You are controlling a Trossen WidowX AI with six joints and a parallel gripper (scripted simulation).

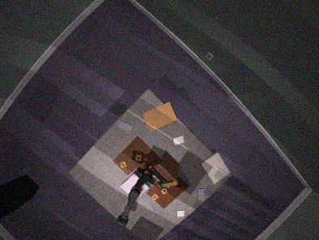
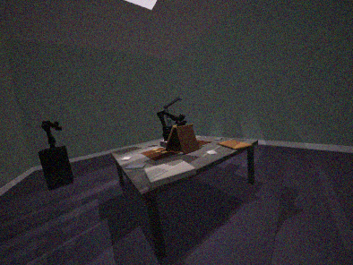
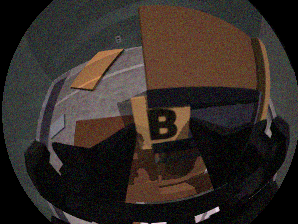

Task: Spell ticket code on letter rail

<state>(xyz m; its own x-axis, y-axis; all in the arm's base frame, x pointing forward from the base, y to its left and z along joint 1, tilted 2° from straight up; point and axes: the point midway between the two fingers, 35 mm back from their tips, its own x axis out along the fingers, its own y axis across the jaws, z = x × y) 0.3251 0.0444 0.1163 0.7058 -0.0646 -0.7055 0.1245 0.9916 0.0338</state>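
Right now the white ticket is 110 mm to the right of my gripper tip, 80 mm behind it and 70 mm below it. From my gripper tip the other things lie so: small white card: 350 mm ahead, 160 mm below, 70 mm to the right; brown mat: 160 mm below, 140 mm behind, 60 mm to the right; tan letter tile: right at my gripper tip.
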